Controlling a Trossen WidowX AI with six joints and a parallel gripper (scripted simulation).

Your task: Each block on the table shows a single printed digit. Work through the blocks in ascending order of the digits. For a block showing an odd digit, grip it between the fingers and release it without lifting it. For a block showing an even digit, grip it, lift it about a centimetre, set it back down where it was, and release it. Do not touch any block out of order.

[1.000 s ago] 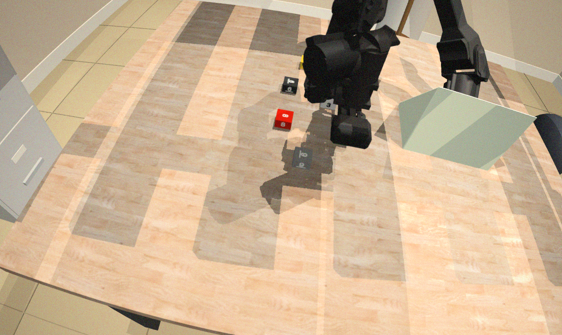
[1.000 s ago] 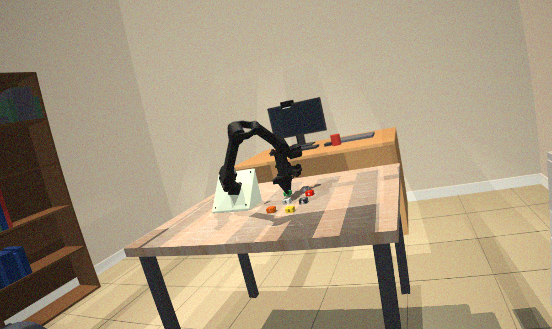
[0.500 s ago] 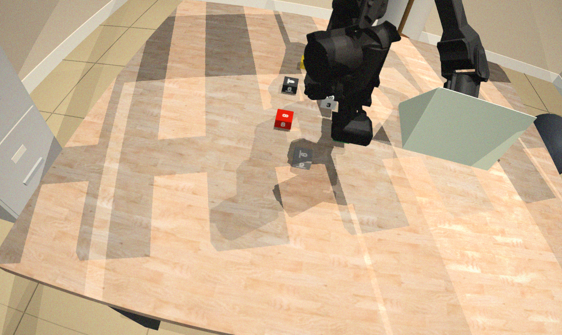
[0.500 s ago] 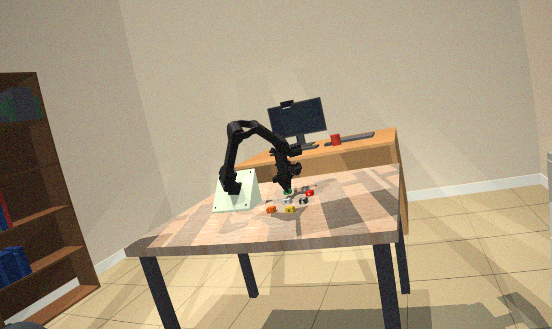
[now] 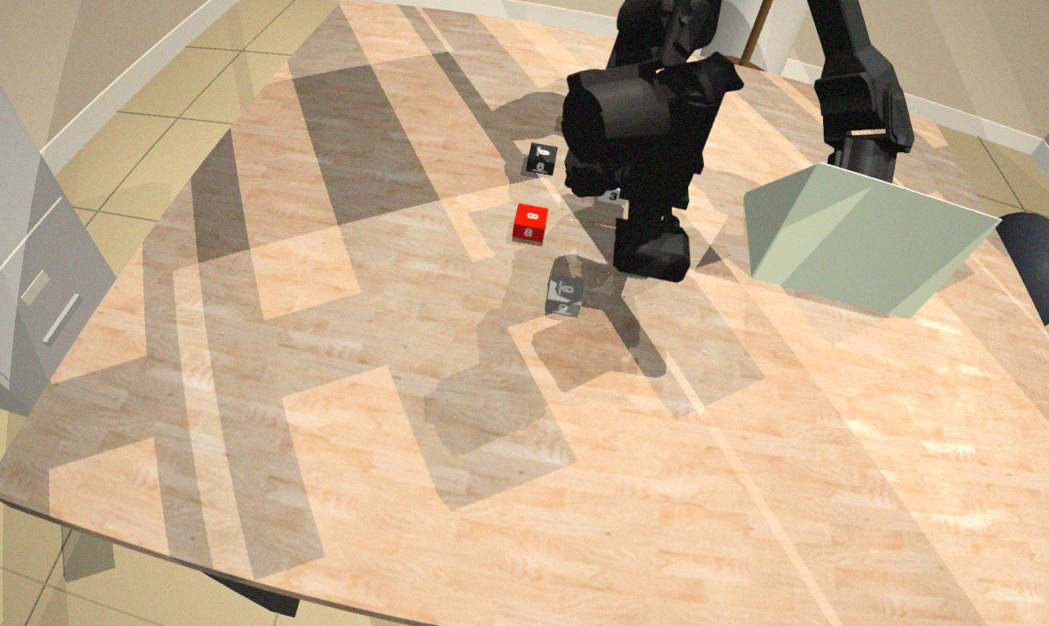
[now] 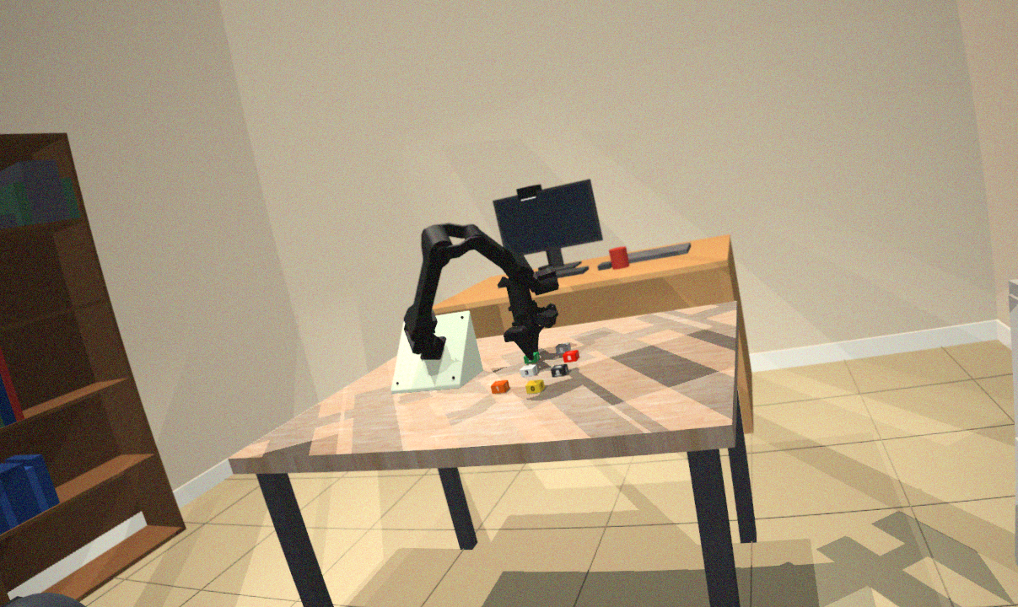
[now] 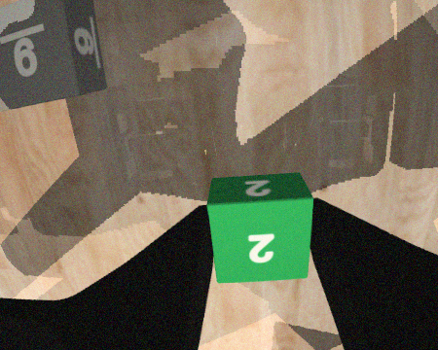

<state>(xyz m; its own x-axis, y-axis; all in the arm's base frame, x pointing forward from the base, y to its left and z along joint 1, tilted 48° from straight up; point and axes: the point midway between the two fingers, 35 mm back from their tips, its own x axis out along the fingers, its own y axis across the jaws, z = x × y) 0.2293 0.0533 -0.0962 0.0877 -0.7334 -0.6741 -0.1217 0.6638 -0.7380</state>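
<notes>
Now: gripper tip 1 cm past the green block. From my gripper tip the other things lie so: grey block: 7 cm to the left, 5 cm ahead; white block: 10 cm to the right, 4 cm ahead; red block: 11 cm ahead, 1 cm to the right.
</notes>
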